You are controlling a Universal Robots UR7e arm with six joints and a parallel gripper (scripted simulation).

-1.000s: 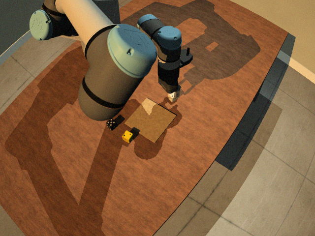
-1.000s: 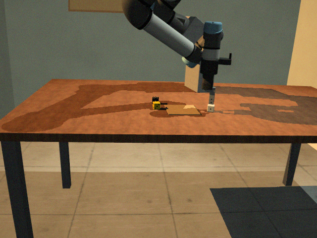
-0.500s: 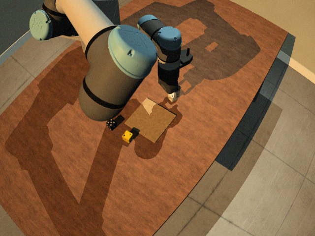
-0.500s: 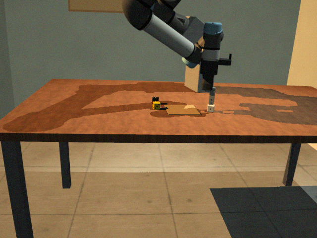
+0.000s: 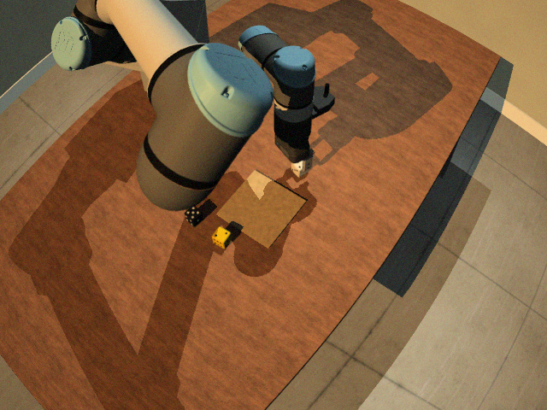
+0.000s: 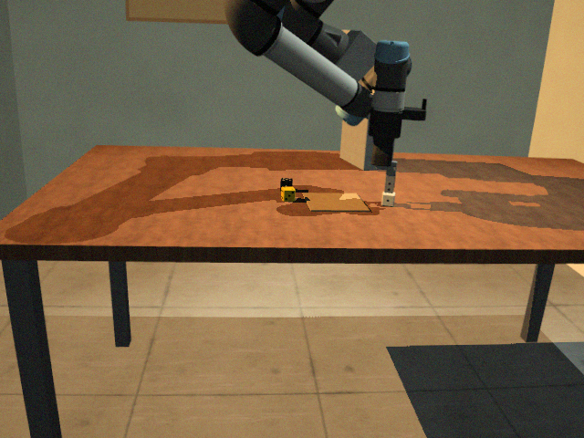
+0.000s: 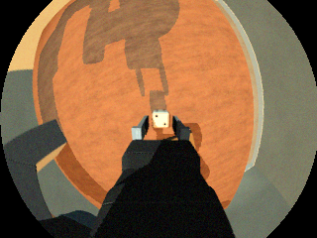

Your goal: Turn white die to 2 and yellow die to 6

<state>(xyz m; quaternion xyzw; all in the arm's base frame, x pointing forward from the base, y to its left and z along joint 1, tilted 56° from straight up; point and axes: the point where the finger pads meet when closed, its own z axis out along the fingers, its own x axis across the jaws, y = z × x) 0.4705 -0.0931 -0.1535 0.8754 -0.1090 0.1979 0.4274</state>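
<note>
The white die lies 40 mm below my hand. From my hand the other things lie so: yellow die: 240 mm to the right, 40 mm below, 40 mm behind; tan mat: 130 mm to the right, 50 mm below, 20 mm behind; black die: 230 mm to the right, 120 mm behind, 40 mm below.
</note>
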